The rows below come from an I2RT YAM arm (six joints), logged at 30 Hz.
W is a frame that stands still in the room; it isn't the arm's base.
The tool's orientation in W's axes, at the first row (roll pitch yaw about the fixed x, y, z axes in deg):
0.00, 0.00, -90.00
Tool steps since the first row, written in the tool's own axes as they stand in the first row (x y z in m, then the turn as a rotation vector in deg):
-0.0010, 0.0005, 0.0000, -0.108, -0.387, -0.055
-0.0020, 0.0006, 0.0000, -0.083, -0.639, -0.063
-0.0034, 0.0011, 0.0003, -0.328, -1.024, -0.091
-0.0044, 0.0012, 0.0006, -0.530, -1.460, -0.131
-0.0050, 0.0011, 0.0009, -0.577, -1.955, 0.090
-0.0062, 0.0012, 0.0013, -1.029, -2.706, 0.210
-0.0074, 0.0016, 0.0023, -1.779, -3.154, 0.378
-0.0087, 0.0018, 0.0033, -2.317, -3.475, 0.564
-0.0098, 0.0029, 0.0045, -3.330, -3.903, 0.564
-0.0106, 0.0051, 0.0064, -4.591, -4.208, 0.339
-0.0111, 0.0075, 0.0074, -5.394, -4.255, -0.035
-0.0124, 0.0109, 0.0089, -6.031, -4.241, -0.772
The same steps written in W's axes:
0.0005, 0.0010, 0.0000, -0.387, 0.108, -0.055
0.0006, 0.0020, 0.0000, -0.639, 0.083, -0.063
0.0011, 0.0034, 0.0003, -1.024, 0.328, -0.091
0.0012, 0.0044, 0.0006, -1.460, 0.530, -0.131
0.0011, 0.0050, 0.0009, -1.955, 0.577, 0.090
0.0012, 0.0062, 0.0013, -2.706, 1.029, 0.210
0.0016, 0.0074, 0.0023, -3.154, 1.779, 0.378
0.0018, 0.0087, 0.0033, -3.475, 2.317, 0.564
0.0029, 0.0098, 0.0045, -3.903, 3.330, 0.564
0.0051, 0.0106, 0.0064, -4.208, 4.591, 0.339
0.0075, 0.0111, 0.0074, -4.255, 5.394, -0.035
0.0109, 0.0124, 0.0089, -4.241, 6.031, -0.772

